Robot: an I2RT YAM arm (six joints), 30 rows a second.
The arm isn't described. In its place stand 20 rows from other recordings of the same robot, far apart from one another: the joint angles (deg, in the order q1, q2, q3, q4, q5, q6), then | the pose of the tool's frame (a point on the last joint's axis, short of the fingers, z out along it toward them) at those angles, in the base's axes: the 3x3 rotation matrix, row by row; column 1 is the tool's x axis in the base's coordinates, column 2 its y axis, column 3 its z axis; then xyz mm.
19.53 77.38 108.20 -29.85 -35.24 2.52 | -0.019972 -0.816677 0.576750; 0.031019 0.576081 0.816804; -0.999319 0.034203 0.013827; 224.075 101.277 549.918
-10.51 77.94 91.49 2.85 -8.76 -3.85 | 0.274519 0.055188 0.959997; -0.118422 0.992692 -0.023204; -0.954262 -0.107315 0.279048; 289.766 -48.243 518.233
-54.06 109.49 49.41 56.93 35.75 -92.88 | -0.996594 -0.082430 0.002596; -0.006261 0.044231 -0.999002; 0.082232 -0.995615 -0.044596; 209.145 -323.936 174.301
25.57 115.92 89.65 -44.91 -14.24 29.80 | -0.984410 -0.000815 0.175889; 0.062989 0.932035 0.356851; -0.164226 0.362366 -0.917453; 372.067 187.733 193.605
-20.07 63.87 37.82 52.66 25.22 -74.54 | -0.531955 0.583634 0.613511; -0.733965 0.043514 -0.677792; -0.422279 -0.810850 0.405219; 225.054 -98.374 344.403
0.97 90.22 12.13 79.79 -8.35 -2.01 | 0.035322 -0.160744 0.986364; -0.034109 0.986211 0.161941; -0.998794 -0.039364 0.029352; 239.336 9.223 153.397
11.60 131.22 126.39 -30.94 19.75 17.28 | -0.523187 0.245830 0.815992; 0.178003 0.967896 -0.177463; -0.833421 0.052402 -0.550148; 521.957 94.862 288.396
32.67 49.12 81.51 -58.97 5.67 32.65 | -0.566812 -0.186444 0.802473; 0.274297 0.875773 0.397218; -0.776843 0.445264 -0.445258; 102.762 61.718 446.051
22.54 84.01 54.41 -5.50 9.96 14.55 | -0.576065 -0.105515 0.810565; 0.028818 0.988395 0.149145; -0.816896 0.109276 -0.566339; 301.927 118.643 244.502
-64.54 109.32 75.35 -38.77 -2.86 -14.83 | -0.626026 0.760497 0.172440; 0.720193 0.648654 -0.246111; -0.299021 -0.029881 -0.953779; 163.480 -339.227 170.877
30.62 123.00 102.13 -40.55 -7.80 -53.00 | -0.007158 -0.940850 0.338747; -0.923688 0.135995 0.358199; -0.383080 -0.310332 -0.870025; 398.870 241.694 207.737
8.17 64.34 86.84 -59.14 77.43 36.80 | -0.027166 0.949838 0.311560; 0.127803 0.312418 -0.941308; -0.991427 0.014247 -0.129880; 177.828 -9.572 451.870
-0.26 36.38 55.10 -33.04 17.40 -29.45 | -0.359962 0.134472 0.923225; -0.467537 0.830337 -0.303233; -0.807364 -0.540794 -0.236019; 124.800 -11.212 378.842
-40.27 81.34 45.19 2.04 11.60 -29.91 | -0.749966 0.445605 0.488863; -0.004828 0.735341 -0.677680; -0.661459 -0.510597 -0.549330; 227.034 -201.717 217.361
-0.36 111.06 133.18 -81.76 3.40 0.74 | -0.862310 0.047388 0.504159; 0.018311 0.997879 -0.062475; -0.506050 -0.044642 -0.861348; 374.584 -4.465 413.189
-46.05 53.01 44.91 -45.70 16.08 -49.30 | -0.975745 0.100546 0.194451; -0.037447 0.798522 -0.600800; -0.215681 -0.593510 -0.775389; 115.102 -133.607 261.931
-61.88 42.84 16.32 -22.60 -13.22 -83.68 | -0.822485 -0.267442 0.501990; -0.513838 0.727823 -0.454141; -0.243904 -0.631465 -0.736045; 74.836 -122.764 155.148
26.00 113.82 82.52 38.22 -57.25 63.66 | -0.836982 -0.535225 0.113995; 0.131176 0.006010 0.991341; -0.531275 0.844688 0.065178; 400.061 228.436 290.235
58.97 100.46 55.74 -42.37 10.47 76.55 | -0.934640 0.305815 0.181450; 0.301635 0.952064 -0.050897; -0.188317 0.007162 -0.982082; 154.914 244.967 134.489
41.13 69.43 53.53 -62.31 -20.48 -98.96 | 0.776701 -0.623975 -0.085967; -0.550268 -0.738607 0.389441; -0.306497 -0.255174 -0.917031; 143.386 141.753 246.170
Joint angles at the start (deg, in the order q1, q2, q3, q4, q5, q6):
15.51 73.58 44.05 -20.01 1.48 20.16
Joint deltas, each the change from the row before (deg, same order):
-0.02 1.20 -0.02 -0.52 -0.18 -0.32
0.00 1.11 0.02 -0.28 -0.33 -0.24
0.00 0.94 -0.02 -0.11 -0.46 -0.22
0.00 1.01 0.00 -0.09 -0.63 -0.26
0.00 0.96 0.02 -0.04 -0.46 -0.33
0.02 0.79 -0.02 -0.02 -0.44 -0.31
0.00 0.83 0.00 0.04 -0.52 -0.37
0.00 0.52 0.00 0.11 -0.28 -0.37
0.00 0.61 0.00 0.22 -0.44 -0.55
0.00 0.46 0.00 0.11 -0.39 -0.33
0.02 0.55 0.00 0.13 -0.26 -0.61
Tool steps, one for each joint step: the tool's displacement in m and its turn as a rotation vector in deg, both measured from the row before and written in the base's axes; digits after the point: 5 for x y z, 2 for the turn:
0.00119 0.00035 -0.00577 -0.53 1.67 0.34
0.00133 0.00058 -0.00490 -0.26 1.35 0.39
0.00111 0.00060 -0.00421 -0.06 1.10 0.45
0.00119 0.00074 -0.00440 0.05 1.16 0.58
0.00121 0.00063 -0.00405 -0.08 0.99 0.53
0.00082 0.00061 -0.00352 -0.03 0.85 0.52
0.00099 0.00061 -0.00354 0.02 0.82 0.59
0.00073 0.00038 -0.00214 -0.07 0.39 0.46
0.00096 0.00055 -0.00242 -0.02 0.38 0.70
0.00061 0.00042 -0.00189 0.06 0.37 0.49
0.00072 0.00046 -0.00227 -0.19 0.35 0.68

